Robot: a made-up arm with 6 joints. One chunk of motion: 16 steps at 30 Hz.
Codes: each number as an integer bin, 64 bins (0 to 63) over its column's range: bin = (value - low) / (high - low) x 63, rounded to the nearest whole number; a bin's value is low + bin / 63 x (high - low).
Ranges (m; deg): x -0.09..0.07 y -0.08..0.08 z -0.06..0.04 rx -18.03..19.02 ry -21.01..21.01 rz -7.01..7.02
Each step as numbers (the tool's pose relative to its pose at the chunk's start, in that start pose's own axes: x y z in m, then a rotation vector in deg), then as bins.
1 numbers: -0.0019 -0.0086 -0.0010 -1.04 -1.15 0.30
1 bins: 35 28 37 29 30 33
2 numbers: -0.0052 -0.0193 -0.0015 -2.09 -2.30 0.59
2 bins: 33 24 37 27 28 34
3 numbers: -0.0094 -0.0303 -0.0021 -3.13 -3.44 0.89
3 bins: 32 20 36 25 26 35
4 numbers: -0.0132 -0.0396 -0.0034 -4.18 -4.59 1.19
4 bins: 30 16 36 24 25 37
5 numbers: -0.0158 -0.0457 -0.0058 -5.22 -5.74 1.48
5 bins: 29 14 34 22 23 38
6 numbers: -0.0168 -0.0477 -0.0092 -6.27 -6.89 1.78
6 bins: 29 13 32 20 21 39
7 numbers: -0.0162 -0.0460 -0.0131 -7.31 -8.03 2.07
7 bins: 29 13 30 18 19 41
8 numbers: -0.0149 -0.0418 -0.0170 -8.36 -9.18 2.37
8 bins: 30 15 27 16 18 42
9 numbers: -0.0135 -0.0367 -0.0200 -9.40 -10.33 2.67
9 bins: 30 17 25 15 16 43
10 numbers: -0.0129 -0.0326 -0.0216 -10.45 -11.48 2.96
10 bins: 30 19 24 13 14 45
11 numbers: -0.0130 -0.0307 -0.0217 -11.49 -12.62 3.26
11 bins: 30 19 24 11 13 46
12 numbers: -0.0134 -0.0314 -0.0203 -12.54 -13.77 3.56
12 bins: 30 19 25 9 11 47
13 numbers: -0.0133 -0.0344 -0.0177 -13.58 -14.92 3.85
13 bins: 30 18 27 8 9 49
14 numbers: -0.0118 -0.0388 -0.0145 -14.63 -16.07 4.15
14 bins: 31 16 29 6 7 50
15 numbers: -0.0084 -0.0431 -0.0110 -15.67 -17.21 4.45
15 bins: 32 15 31 4 6 51
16 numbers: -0.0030 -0.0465 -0.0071 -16.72 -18.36 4.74
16 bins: 34 13 33 2 4 53
